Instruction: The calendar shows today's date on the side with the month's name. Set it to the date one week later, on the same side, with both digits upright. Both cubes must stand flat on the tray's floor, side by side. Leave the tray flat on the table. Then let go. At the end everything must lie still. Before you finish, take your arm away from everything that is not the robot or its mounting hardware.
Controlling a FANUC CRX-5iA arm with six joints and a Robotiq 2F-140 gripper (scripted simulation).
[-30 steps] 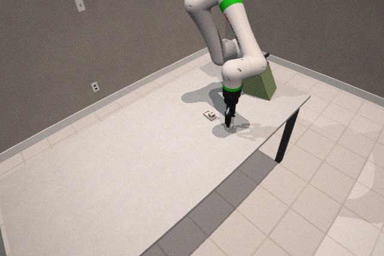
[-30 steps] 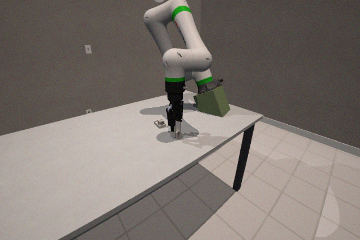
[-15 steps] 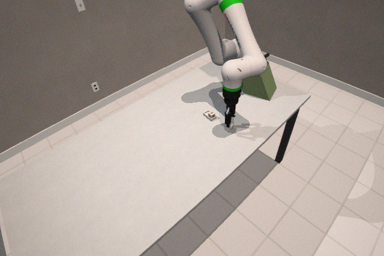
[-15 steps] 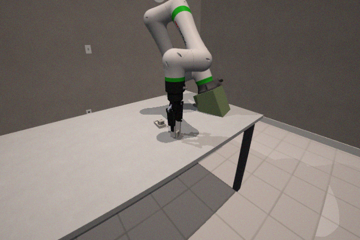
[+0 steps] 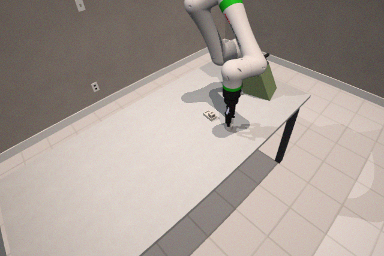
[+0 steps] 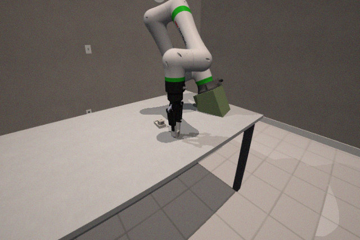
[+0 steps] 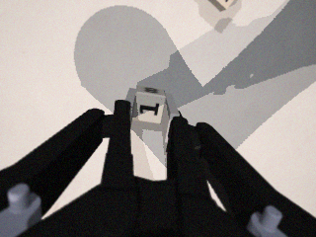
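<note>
Now: hand 3 cm above the white calendar cube.
</note>
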